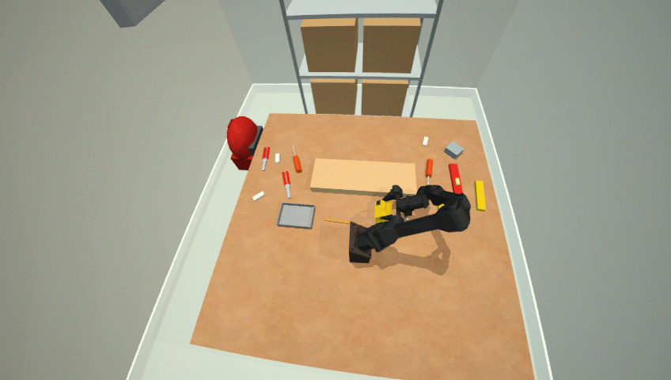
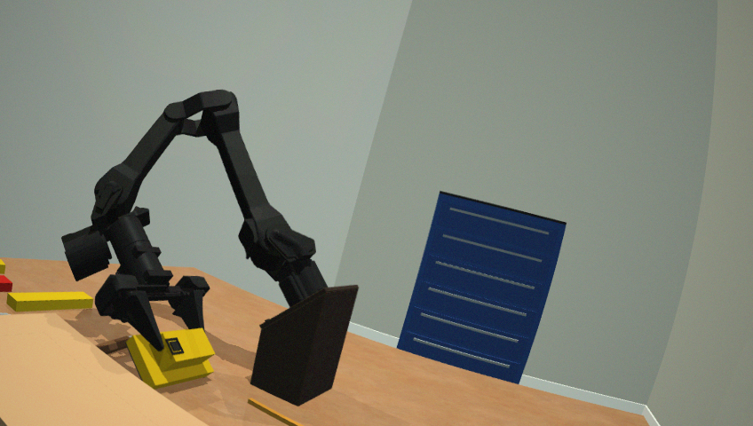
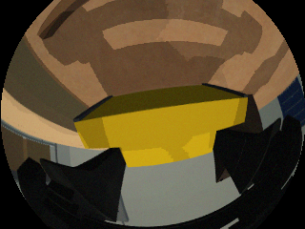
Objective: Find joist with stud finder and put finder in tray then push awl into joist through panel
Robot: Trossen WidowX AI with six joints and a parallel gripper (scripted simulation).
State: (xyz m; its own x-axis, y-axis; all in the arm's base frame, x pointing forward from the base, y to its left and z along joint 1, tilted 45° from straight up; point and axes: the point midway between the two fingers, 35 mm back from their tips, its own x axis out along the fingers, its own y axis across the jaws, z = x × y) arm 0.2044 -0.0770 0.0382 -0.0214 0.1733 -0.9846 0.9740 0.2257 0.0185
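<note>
Right now my gripper tip is 1 cm short of the yellow stud finder. The rest, counted from my gripper tip: red level: 35 cm to the right, 25 cm ahead, 4 cm below; awl: 12 cm to the right, 5 cm below, 1 cm ahead; grey tray: 39 cm to the left, 10 cm behind, 4 cm below.
</note>
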